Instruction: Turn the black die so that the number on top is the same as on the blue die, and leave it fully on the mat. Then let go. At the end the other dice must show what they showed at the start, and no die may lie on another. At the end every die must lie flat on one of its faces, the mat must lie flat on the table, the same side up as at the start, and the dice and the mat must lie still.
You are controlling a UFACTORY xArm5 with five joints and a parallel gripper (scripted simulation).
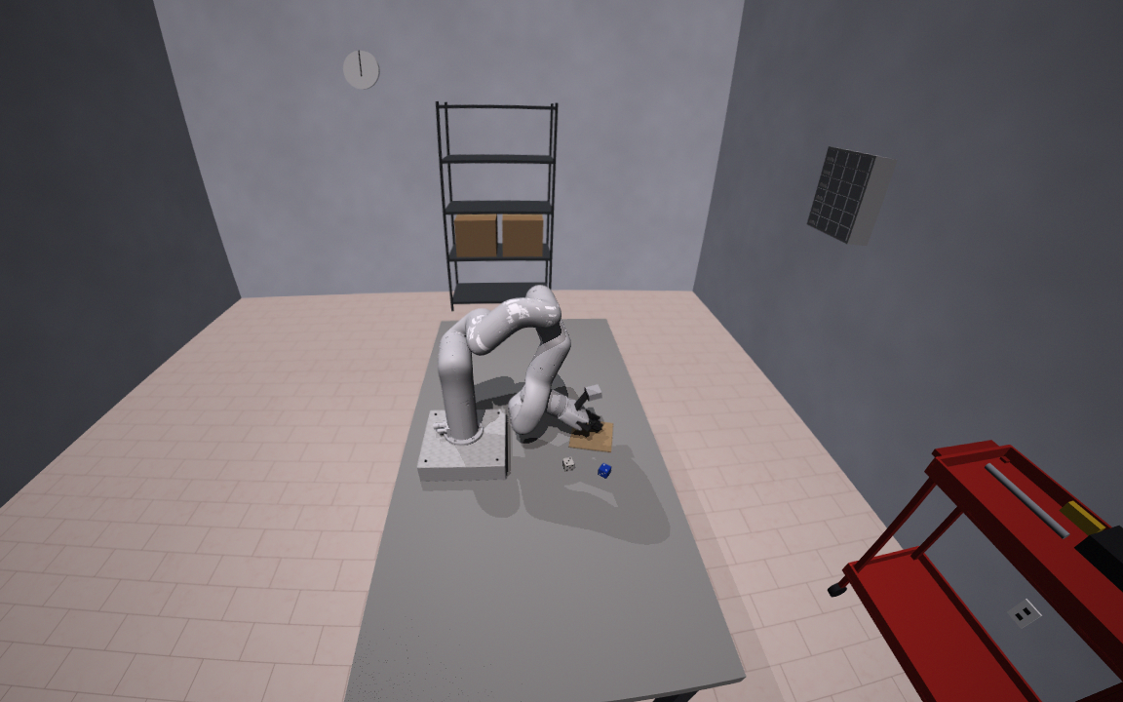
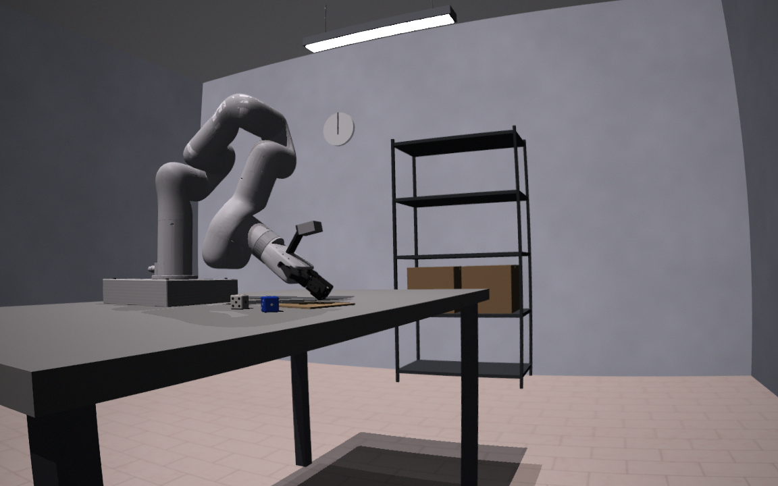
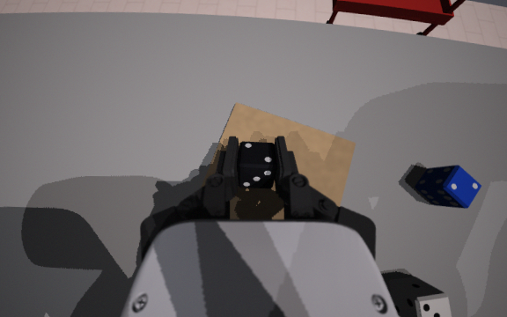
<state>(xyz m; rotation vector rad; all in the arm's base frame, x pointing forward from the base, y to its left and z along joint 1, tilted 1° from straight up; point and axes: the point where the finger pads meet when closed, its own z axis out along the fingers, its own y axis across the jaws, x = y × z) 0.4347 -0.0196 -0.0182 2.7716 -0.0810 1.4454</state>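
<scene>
The tan mat is 4 cm below my hand, 2 cm to the right of it and 1 cm behind it. The rest, counted from my hand: blue die: 19 cm to the right, 3 cm below, 3 cm behind; then white die: 14 cm to the right, 13 cm behind, 3 cm below; then black die: 1 cm below.
</scene>
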